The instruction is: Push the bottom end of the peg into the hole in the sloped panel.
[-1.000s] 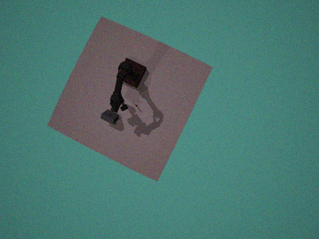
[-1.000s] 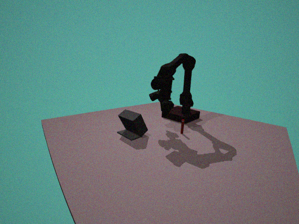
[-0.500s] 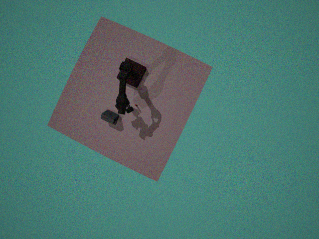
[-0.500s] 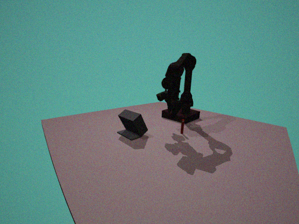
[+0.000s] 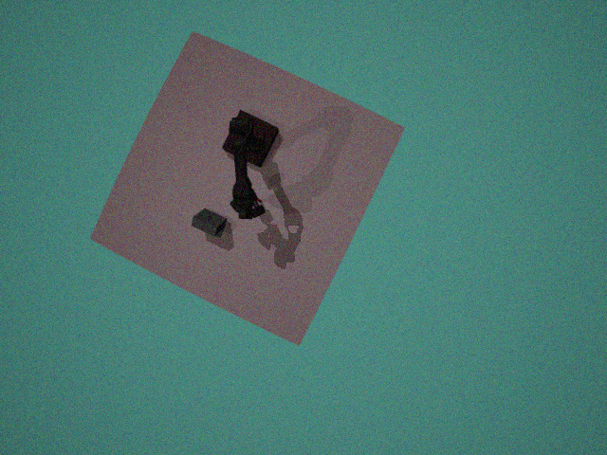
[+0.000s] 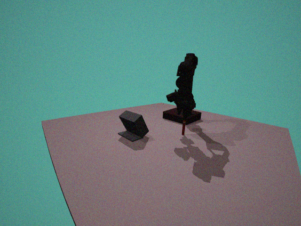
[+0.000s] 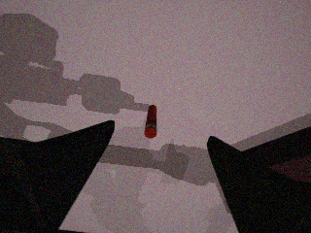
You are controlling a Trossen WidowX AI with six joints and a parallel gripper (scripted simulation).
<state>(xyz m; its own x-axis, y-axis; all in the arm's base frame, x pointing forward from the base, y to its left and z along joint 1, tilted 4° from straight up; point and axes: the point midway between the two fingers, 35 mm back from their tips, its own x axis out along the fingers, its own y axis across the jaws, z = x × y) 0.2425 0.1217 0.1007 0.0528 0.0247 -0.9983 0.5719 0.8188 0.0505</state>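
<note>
Now: gripper tip 4 cm above the red peg, 2 cm to the right of it and 1 cm past it. From my gripper tip the other things lie so: sloped panel: 21 cm ahead, 15 cm to the right, 4 cm below.
</note>
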